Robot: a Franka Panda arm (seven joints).
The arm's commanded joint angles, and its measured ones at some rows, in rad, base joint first. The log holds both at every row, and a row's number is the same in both.
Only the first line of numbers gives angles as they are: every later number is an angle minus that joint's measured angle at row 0.
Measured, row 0:
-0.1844, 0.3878, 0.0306, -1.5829, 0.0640, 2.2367, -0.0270
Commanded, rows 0 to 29:
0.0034, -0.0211, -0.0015, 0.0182, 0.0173, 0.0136, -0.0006
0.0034, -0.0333, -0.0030, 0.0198, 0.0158, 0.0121, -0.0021
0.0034, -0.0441, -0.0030, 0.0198, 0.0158, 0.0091, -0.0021
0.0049, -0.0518, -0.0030, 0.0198, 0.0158, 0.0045, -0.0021
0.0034, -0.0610, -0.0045, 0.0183, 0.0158, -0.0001, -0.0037
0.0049, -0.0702, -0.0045, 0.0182, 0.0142, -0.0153, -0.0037
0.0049, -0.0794, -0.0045, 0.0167, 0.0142, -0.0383, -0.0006
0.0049, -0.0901, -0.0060, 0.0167, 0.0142, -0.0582, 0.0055
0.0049, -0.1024, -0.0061, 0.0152, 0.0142, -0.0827, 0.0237
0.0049, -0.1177, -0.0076, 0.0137, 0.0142, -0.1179, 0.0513
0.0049, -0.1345, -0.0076, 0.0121, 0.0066, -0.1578, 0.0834
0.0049, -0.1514, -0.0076, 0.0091, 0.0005, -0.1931, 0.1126
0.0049, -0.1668, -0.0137, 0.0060, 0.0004, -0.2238, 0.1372
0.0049, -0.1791, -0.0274, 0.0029, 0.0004, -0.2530, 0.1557
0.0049, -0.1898, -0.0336, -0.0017, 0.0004, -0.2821, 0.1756
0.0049, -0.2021, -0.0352, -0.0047, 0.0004, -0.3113, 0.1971
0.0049, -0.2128, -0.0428, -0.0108, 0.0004, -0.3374, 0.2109
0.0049, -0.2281, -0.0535, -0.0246, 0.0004, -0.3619, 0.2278
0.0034, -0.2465, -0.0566, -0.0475, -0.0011, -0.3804, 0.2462
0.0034, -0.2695, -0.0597, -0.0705, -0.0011, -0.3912, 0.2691
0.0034, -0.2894, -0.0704, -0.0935, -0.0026, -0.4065, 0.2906
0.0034, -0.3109, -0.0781, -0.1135, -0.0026, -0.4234, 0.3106
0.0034, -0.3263, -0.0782, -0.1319, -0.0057, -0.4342, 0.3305
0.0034, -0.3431, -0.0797, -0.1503, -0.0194, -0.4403, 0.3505
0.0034, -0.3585, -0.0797, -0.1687, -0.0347, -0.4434, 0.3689
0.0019, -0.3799, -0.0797, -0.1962, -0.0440, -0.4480, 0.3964
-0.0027, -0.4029, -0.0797, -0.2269, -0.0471, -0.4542, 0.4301
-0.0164, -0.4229, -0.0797, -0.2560, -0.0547, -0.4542, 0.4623
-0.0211, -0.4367, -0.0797, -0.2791, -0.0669, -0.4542, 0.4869
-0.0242, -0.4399, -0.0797, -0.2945, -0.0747, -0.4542, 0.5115
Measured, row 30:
-0.0058, -0.3719, -0.0844, -0.1997, -0.0403, -0.4533, 0.4299
